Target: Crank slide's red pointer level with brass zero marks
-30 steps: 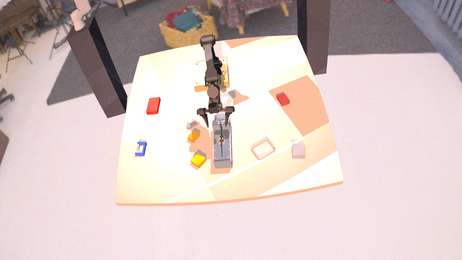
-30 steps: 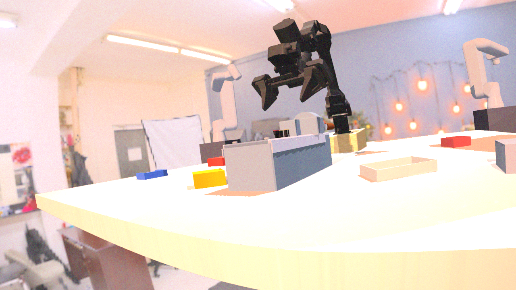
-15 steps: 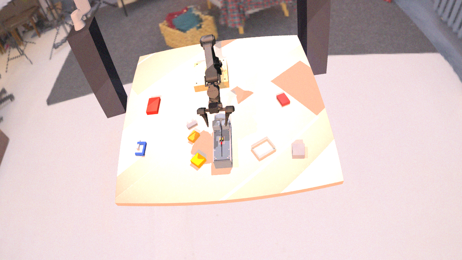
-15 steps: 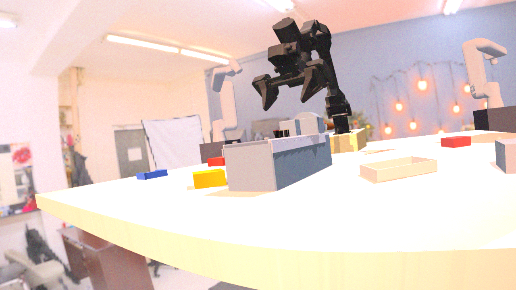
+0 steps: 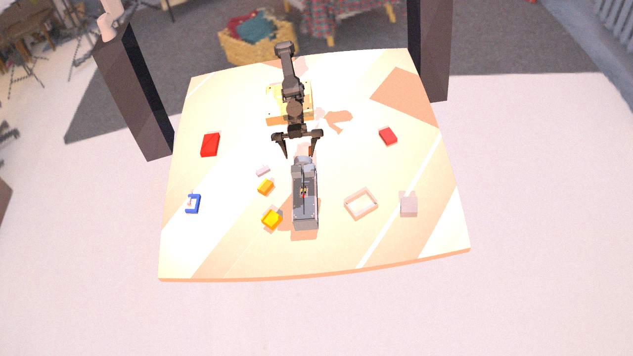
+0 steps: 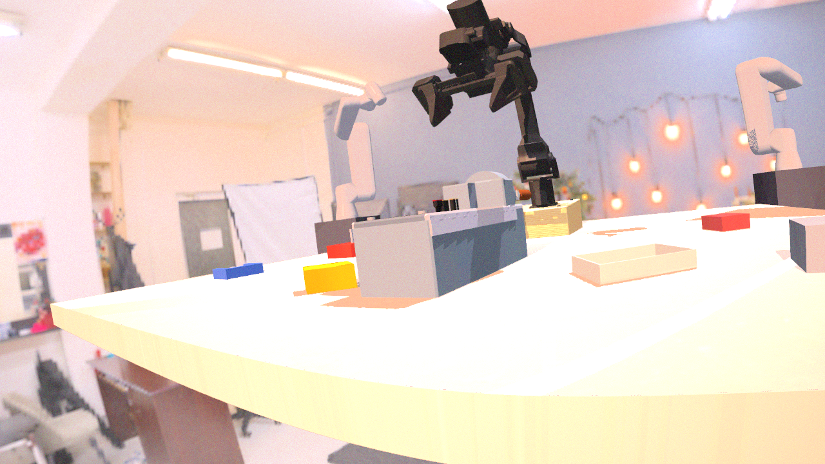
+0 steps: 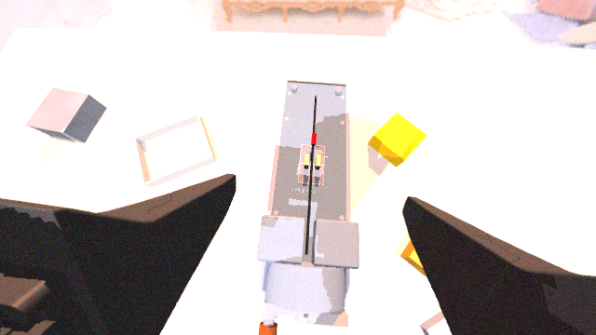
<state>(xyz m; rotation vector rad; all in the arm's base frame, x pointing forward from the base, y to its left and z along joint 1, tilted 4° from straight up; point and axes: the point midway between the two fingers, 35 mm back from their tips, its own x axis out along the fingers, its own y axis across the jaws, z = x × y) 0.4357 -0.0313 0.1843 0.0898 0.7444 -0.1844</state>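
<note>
My gripper tip is 11 cm past the orange crank handle, 11 cm above it and 5 cm to the right of it. From my gripper tip the other things lie so: shallow white tray: 19 cm to the left, 19 cm below, 13 cm ahead; red pointer: 12 cm below, 9 cm ahead, 2 cm to the right; yellow cube: 18 cm below, 16 cm to the right, 12 cm ahead.
</note>
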